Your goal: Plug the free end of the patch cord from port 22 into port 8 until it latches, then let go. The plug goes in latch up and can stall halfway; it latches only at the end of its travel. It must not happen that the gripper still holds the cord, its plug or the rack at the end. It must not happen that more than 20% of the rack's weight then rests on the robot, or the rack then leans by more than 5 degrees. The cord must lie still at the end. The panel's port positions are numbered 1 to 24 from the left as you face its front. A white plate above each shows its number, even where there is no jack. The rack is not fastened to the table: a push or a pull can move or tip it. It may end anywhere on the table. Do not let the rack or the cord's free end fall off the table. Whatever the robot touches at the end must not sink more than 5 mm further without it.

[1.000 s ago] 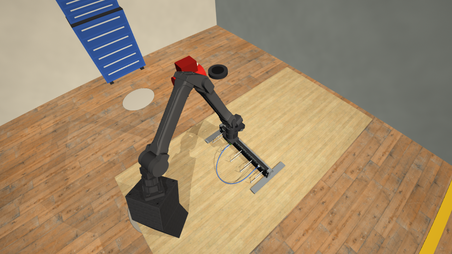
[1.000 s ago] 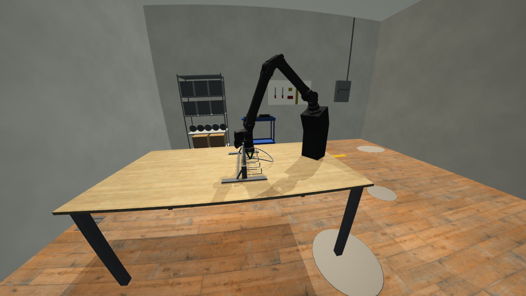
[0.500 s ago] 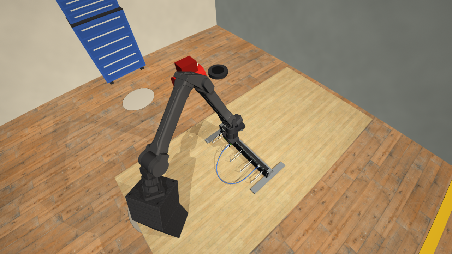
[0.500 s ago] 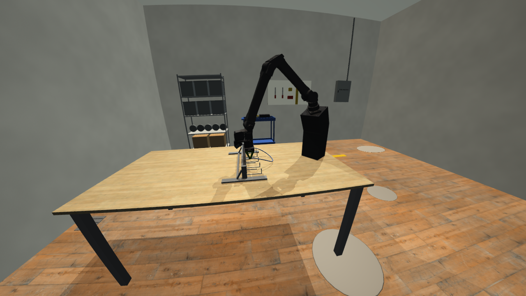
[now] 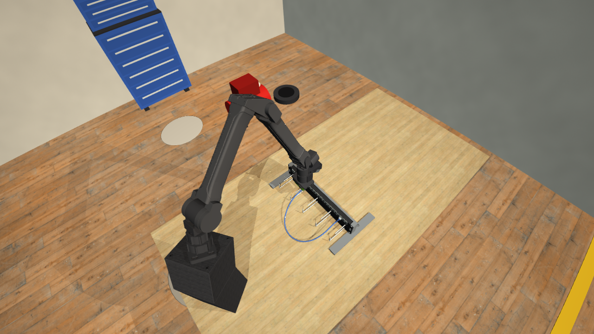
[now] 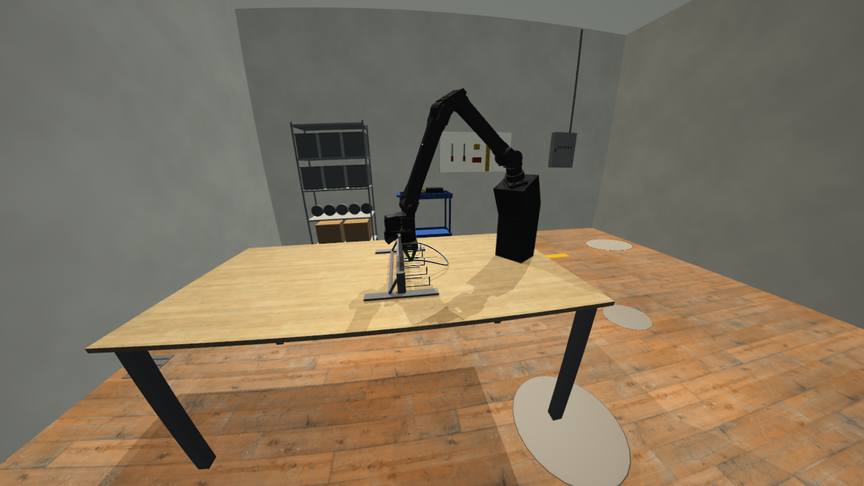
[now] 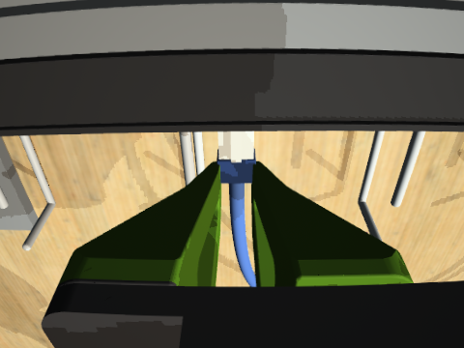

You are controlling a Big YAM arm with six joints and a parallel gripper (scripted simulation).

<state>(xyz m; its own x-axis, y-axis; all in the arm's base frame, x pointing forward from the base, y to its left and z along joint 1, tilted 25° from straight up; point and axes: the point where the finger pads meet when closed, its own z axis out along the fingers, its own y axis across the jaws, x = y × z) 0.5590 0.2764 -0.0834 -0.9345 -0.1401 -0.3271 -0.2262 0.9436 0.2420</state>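
The cord plug is 20 mm ahead of my hand and 10 mm to the left of it.
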